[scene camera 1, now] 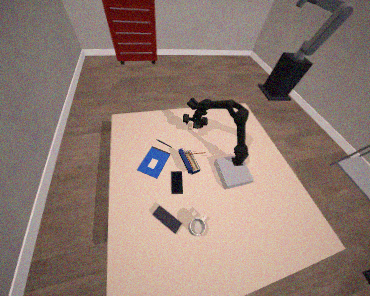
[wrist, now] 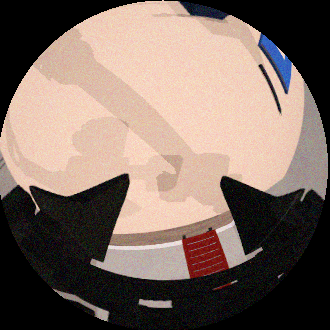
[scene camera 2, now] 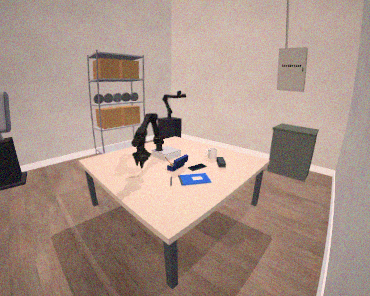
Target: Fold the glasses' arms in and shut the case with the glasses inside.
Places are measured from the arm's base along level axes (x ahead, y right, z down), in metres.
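Pixels of known places: gripper, fingertip midpoint: (scene camera 1: 192,125) (wrist: 177,179) (scene camera 2: 139,167); arm's base at its link origin: (scene camera 1: 236,161) (scene camera 2: 159,150).
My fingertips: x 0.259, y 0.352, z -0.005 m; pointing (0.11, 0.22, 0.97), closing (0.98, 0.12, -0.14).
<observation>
For each thing: its top centre in the pictures, then the offset to it from my fingertips. "pt": a spot on its surface instead.
- navy glasses case at a spot on its surface: (scene camera 1: 185,161) pt dy -0.334, dx +0.112, dz -0.032 m
- black pen at its top centre: (wrist: 275,93) (scene camera 2: 171,181) (scene camera 1: 163,142) dy -0.114, dx +0.236, dz +0.055 m
- blue booklet at its top centre: (scene camera 1: 154,161) (scene camera 2: 194,178) dy -0.266, dx +0.310, dz +0.056 m
- black phone at its top centre: (scene camera 1: 176,182) (scene camera 2: 197,166) dy -0.432, dx +0.174, dz +0.056 m
- dark box at its top centre: (scene camera 1: 167,218) (scene camera 2: 221,160) dy -0.643, dx +0.256, dz +0.029 m
- white mug at a spot on its surface: (scene camera 1: 190,228) pt dy -0.709, dx +0.141, dz +0.003 m
The navy glasses case (scene camera 1: 185,161) (scene camera 2: 178,163) stands open near the middle of the table, its lid raised; in the wrist view a dark end of the case (wrist: 205,11) shows at the top edge. The glasses (scene camera 1: 199,152) (scene camera 2: 168,158) lie in it, with a thin orange-brown arm sticking out past the case on the robot's side. Their other arm is too small to make out. My gripper (scene camera 1: 195,123) (scene camera 2: 141,165) (wrist: 177,179) is open and empty. It hangs above the table to one side of the case, apart from it, fingers pointing down.
A black pen (scene camera 1: 164,143) (scene camera 2: 171,181) (wrist: 270,89) and blue booklet (scene camera 1: 144,167) (scene camera 2: 187,180) (wrist: 276,61) lie beyond the case. A black phone (scene camera 1: 176,182) (scene camera 2: 197,167), dark box (scene camera 1: 166,218) (scene camera 2: 221,162) and white mug (scene camera 1: 190,228) (scene camera 2: 212,154) are farther off. The arm stands on a grey block (scene camera 1: 234,176).
</observation>
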